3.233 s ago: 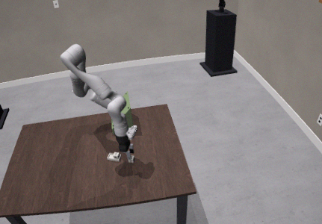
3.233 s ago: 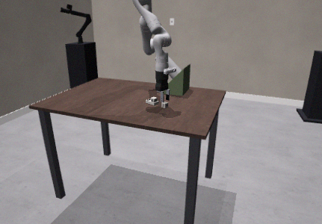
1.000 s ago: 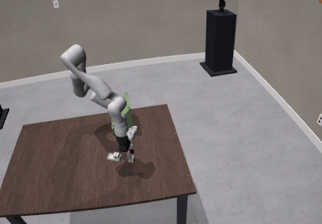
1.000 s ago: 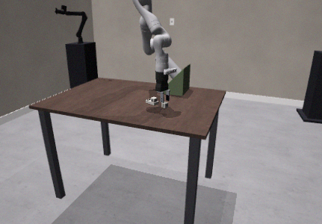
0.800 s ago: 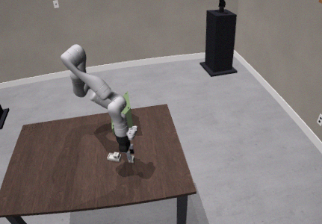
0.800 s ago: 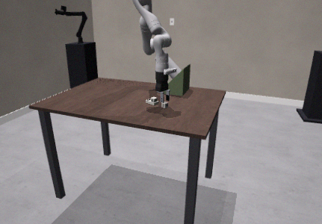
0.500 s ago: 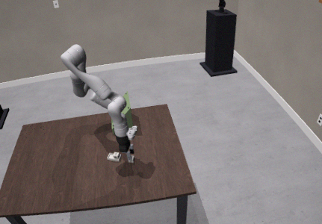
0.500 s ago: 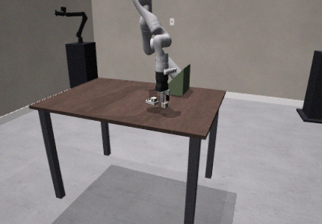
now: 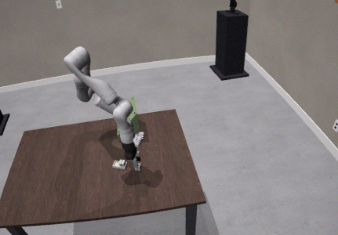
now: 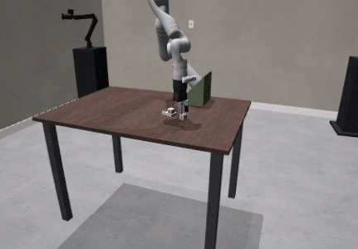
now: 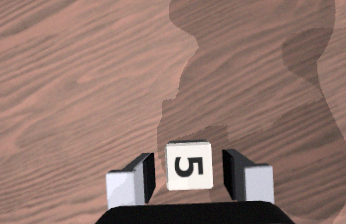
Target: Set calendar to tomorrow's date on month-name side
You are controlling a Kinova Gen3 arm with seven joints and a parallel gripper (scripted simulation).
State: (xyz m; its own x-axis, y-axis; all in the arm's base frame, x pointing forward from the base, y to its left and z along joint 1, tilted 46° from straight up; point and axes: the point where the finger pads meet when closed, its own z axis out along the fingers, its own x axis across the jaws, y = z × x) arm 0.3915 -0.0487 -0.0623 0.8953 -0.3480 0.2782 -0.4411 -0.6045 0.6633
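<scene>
The digit cube is 4 cm below my hand. Also, from my hand: white calendar tray 5 cm behind, 9 cm to the right, 5 cm below; white cube 4 cm behind, 8 cm to the right, 3 cm below.
</scene>
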